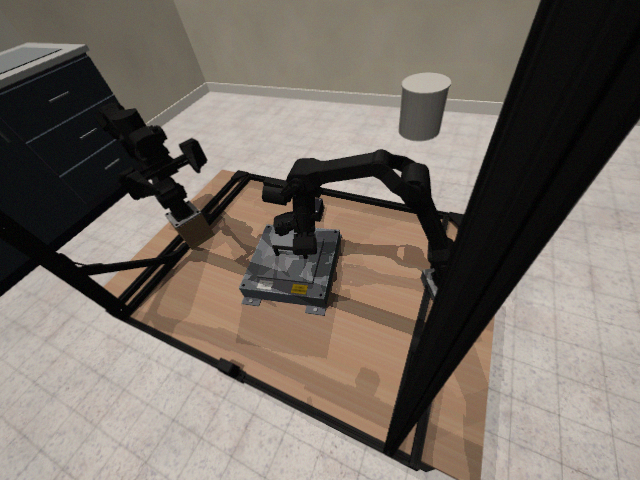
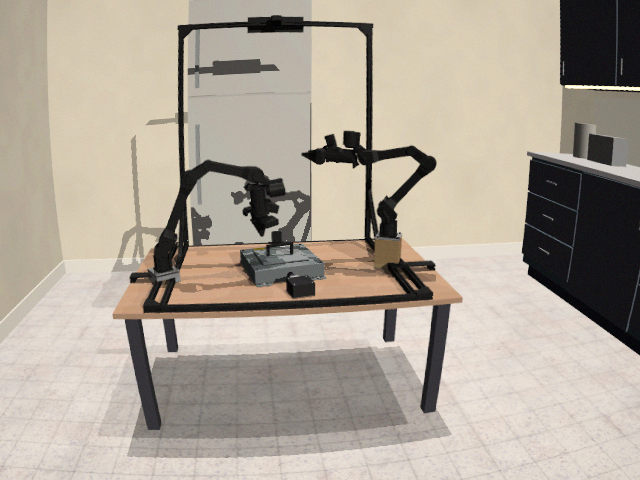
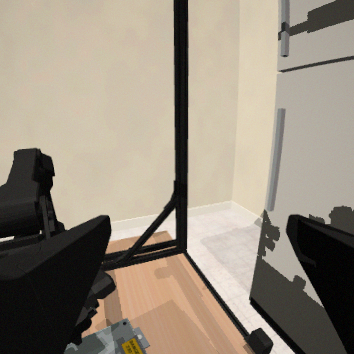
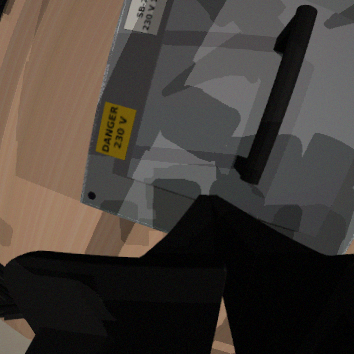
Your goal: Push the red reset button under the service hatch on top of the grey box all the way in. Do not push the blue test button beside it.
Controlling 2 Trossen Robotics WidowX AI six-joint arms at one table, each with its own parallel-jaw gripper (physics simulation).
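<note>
The grey box [image 1: 280,286] [image 2: 261,267] [image 4: 105,182] [image 3: 105,341] sits mid-table. Its service hatch lies flat on top, with a black bar handle [image 1: 282,248] [image 2: 280,236] [image 4: 281,95]. My right gripper [image 1: 304,248] [image 2: 263,230] [image 4: 206,203] is shut and empty. It hangs just above the box top, beside the handle and apart from it. My left gripper [image 1: 182,157] [image 2: 309,154] [image 3: 199,223] is wide open and empty, held high and away from the box.
A black frame [image 1: 237,369] [image 2: 270,305] rims the table. A tan block [image 1: 194,229] [image 2: 387,252] carries the left arm's base. A yellow danger label [image 4: 116,130] [image 1: 299,289] marks the box. A grey bin [image 1: 424,107], a dark drawer cabinet [image 2: 544,210] and a fridge [image 3: 316,140] stand around the table.
</note>
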